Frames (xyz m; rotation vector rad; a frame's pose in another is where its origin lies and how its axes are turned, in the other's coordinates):
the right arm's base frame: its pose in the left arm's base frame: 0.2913 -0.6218 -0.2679 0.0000 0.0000 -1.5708
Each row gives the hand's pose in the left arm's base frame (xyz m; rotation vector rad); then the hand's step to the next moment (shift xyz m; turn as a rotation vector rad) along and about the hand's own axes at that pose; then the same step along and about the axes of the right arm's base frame.
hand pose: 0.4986 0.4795 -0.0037 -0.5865 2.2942 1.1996
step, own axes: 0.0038 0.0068 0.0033 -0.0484 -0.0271 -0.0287
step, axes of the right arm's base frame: -0.0058 -0.0062 0.0004 0.0311 0.0476 0.0259
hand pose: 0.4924 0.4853 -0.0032 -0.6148 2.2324 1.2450
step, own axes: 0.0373 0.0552 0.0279 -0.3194 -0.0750 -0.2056
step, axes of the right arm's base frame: -0.0454 -0.0562 -0.0007 0.1696 0.2479 0.2443
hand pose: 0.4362 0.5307 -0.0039 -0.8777 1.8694 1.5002
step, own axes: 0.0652 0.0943 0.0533 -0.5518 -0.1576 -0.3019
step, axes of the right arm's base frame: -0.0576 -0.1124 -0.0049 0.2451 0.4524 0.3946
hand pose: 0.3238 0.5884 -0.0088 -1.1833 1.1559 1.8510
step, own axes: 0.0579 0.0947 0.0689 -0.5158 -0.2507 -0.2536
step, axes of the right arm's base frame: -0.0283 -0.1273 -0.0080 0.1614 0.5011 0.3407
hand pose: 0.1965 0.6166 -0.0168 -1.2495 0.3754 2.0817
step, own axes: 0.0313 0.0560 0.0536 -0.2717 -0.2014 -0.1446
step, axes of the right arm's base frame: -0.0010 -0.0834 -0.0053 0.0403 0.3180 0.1803
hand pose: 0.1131 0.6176 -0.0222 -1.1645 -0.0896 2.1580
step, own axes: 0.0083 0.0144 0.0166 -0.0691 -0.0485 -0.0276
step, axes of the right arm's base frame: 0.0021 -0.0234 -0.0012 0.0101 0.0725 0.0504
